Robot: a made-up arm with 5 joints. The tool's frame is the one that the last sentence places.
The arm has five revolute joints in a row. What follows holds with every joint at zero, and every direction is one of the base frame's. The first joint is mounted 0.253 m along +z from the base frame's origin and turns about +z. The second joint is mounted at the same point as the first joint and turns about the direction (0, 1, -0.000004). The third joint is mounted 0.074 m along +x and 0.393 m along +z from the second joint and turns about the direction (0, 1, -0.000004). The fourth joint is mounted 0.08 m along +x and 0.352 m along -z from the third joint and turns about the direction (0, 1, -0.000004). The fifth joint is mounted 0.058 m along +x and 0.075 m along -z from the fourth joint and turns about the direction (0, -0.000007, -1). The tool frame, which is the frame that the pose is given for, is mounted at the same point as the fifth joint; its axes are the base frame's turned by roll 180, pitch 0 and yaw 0 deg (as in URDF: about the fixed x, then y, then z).
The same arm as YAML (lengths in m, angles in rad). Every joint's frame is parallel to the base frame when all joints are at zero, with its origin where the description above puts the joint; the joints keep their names.
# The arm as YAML. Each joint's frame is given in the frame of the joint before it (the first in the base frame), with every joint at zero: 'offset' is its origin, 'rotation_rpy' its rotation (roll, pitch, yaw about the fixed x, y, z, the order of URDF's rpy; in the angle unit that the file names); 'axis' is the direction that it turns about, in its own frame. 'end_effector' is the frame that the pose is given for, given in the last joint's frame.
length_unit: m
angle_unit: rad
chain:
  - id: joint 1
    offset: [0.0, 0.0, 0.253]
    rotation_rpy: [0.0, 0.0, 0.0]
    axis: [0.0, 0.0, 1.0]
  - id: joint 2
    offset: [0.0, 0.0, 0.0]
    rotation_rpy: [0.0, 0.0, 0.0]
    axis: [0.0, 1.0, 0.0]
  - id: joint 3
    offset: [0.074, 0.0, 0.393]
    rotation_rpy: [0.0, 0.0, 0.0]
    axis: [0.0, 1.0, 0.0]
  - id: joint 4
    offset: [0.08, 0.0, -0.352]
    rotation_rpy: [0.0, 0.0, 0.0]
    axis: [0.0, 1.0, 0.0]
  - id: joint 5
    offset: [0.058, 0.0, -0.075]
    rotation_rpy: [0.0, 0.0, 0.0]
    axis: [0.0, 0.0, -1.0]
end_effector:
  offset: [0.0, 0.0, 0.0]
  rotation_rpy: [3.1416, 0.0, 0.0]

